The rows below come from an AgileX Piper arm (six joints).
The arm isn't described. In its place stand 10 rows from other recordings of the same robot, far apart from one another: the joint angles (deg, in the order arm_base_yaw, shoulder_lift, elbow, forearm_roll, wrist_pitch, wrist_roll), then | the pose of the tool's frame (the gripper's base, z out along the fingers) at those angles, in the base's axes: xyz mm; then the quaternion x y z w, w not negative.
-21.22, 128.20, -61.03, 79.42, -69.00, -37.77 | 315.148, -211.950, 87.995, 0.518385, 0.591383, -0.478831, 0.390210
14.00, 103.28, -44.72, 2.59, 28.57, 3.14 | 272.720, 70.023, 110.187, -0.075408, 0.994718, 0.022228, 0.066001
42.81, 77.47, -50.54, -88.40, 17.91, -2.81 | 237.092, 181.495, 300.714, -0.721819, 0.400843, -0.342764, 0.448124
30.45, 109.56, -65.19, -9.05, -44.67, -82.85 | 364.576, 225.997, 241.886, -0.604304, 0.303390, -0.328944, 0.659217
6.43, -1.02, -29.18, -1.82, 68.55, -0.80 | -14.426, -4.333, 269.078, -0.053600, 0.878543, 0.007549, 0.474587
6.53, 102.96, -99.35, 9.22, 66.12, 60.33 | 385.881, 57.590, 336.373, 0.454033, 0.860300, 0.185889, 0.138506
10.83, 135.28, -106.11, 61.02, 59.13, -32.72 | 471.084, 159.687, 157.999, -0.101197, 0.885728, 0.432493, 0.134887
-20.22, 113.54, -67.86, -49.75, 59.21, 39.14 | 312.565, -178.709, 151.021, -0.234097, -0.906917, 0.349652, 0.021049
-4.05, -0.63, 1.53, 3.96, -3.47, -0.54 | 55.772, -4.330, 210.318, 0.044453, 0.657464, -0.005560, 0.752153
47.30, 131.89, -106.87, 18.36, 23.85, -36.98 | 348.648, 394.916, 180.931, -0.528602, 0.746623, 0.150822, 0.374683
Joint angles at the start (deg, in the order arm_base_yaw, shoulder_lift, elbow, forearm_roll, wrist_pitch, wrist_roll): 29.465 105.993 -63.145 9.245 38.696 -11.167
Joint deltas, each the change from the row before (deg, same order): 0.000 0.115 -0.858 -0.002 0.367 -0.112; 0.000 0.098 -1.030 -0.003 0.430 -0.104; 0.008 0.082 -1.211 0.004 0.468 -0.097; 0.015 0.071 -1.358 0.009 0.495 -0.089; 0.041 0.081 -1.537 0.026 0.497 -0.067; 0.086 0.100 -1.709 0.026 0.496 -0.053; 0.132 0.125 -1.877 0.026 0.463 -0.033; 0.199 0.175 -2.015 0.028 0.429 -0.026; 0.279 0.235 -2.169 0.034 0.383 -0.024
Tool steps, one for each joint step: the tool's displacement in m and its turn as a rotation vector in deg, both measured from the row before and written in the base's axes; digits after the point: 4 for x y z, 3 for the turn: 0.0024 0.0015 0.0027 0.199 -0.338 0.156; 0.0029 0.0017 0.0035 0.266 -0.445 0.157; 0.0033 0.0020 0.0044 0.352 -0.579 0.160; 0.0036 0.0023 0.0051 0.422 -0.689 0.161; 0.0040 0.0027 0.0059 0.519 -0.824 0.158; 0.0042 0.0032 0.0067 0.597 -0.955 0.191; 0.0045 0.0037 0.0074 0.686 -1.104 0.215; 0.0045 0.0042 0.0079 0.749 -1.207 0.272; 0.0045 0.0049 0.0084 0.824 -1.324 0.342
